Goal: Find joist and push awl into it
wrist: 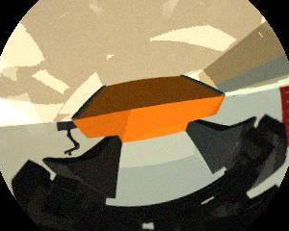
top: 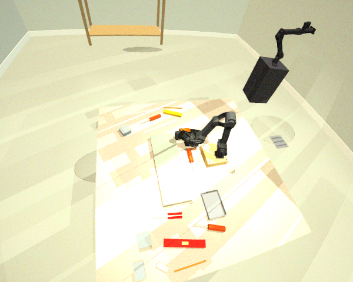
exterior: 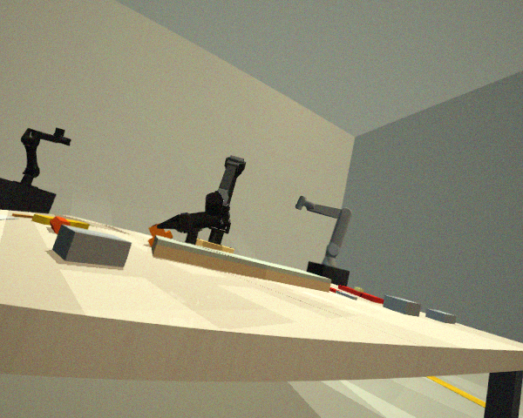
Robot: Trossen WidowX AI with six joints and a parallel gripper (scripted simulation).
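Now: gripper tip 10 mm short of the orange stud finder and 10 mm above it. From my gripper tip the other things lie so: yellow bar: 230 mm to the right, 70 mm ahead, 50 mm below; then grey tray: 560 mm to the left, 110 mm behind, 50 mm below; then red level: 750 mm to the left, 100 mm ahead, 50 mm below.
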